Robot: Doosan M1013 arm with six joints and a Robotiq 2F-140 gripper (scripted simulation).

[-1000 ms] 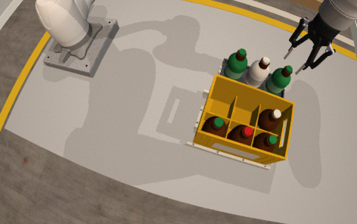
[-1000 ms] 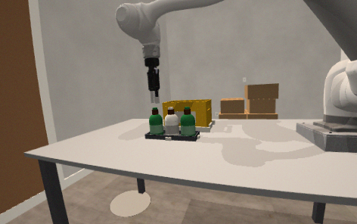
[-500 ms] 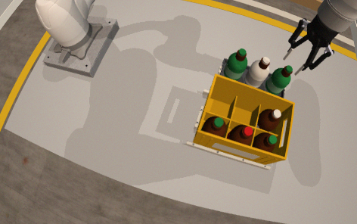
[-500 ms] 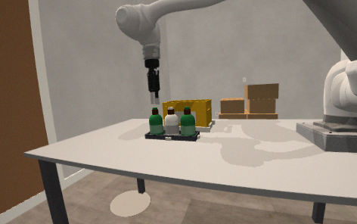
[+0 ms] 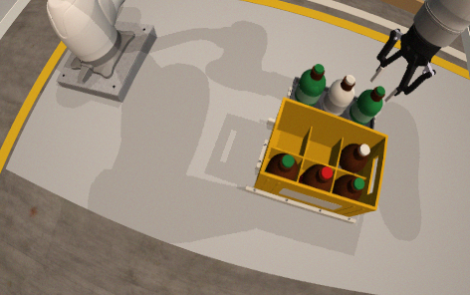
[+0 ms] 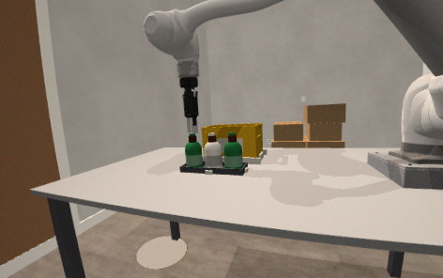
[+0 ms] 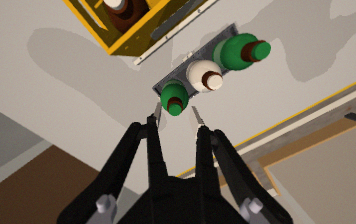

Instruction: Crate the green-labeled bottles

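The white-labeled bottle is 110 mm below my hand and 90 mm behind it. The rest, counted from my hand: brown bottle (190 mm to the right, 110 mm below, 20 mm behind); yellow crate (230 mm to the right, 110 mm below, 110 mm behind); dark tray (180 mm below, 90 mm behind, 10 mm to the right).
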